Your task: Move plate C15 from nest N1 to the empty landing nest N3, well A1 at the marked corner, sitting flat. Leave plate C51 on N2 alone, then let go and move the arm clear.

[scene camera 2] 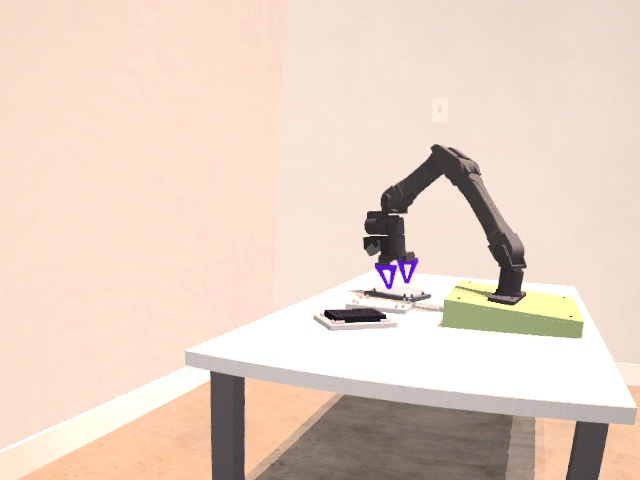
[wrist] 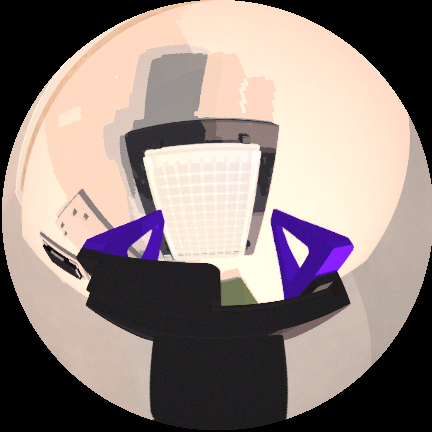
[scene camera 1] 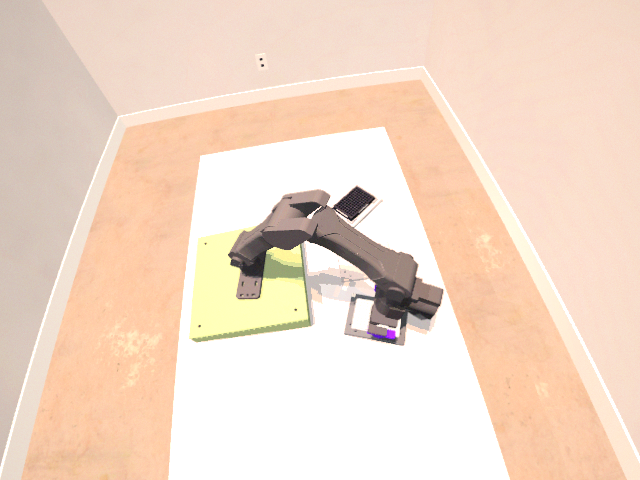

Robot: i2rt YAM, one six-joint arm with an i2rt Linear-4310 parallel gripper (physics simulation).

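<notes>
A clear white well plate [scene camera 1: 361, 315] [scene camera 2: 397, 292] [wrist: 207, 200] lies in a dark nest [scene camera 1: 358, 334] [scene camera 2: 424, 296] [wrist: 220, 131]. A black plate [scene camera 1: 355, 202] [scene camera 2: 355, 314] [wrist: 62, 261] lies on a white nest [scene camera 1: 366, 213] [scene camera 2: 361, 325]. Between them is an empty pale nest [scene camera 2: 379, 307] [wrist: 79, 215], partly hidden in scene camera 1. No plate labels or corner marks are readable. My gripper [scene camera 1: 380, 312] [scene camera 2: 398, 284] [wrist: 217, 214] is open and empty, its purple fingertips above the white plate, one towards each long side in the wrist view. The plate's middle lies above the fingertip line in that view.
The arm stands on a yellow-green base block [scene camera 1: 222, 310] [scene camera 2: 511, 322], beside the nests on the white table [scene camera 1: 310, 403] [scene camera 2: 439, 361]. The forearm and wrist hang over the dark nest and hide part of it in scene camera 1. Walls surround the table.
</notes>
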